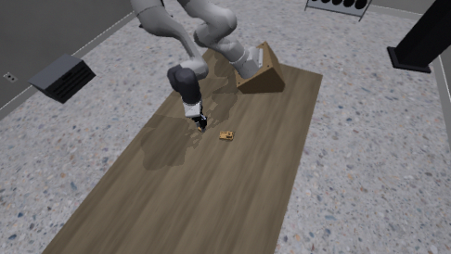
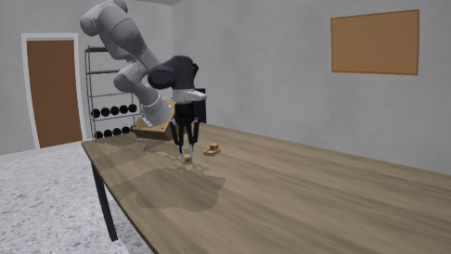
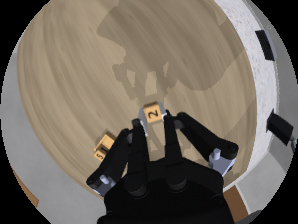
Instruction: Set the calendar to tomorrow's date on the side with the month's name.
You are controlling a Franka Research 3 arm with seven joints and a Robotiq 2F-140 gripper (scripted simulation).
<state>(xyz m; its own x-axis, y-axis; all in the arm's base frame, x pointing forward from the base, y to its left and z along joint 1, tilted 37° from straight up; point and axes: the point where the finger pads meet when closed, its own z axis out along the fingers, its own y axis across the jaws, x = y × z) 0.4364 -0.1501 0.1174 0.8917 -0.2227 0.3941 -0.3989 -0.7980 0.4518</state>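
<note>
Right now my hand is 30 mm above the cube. From my hand the other things lie so: tray: 150 mm to the left, 40 mm below.
</note>
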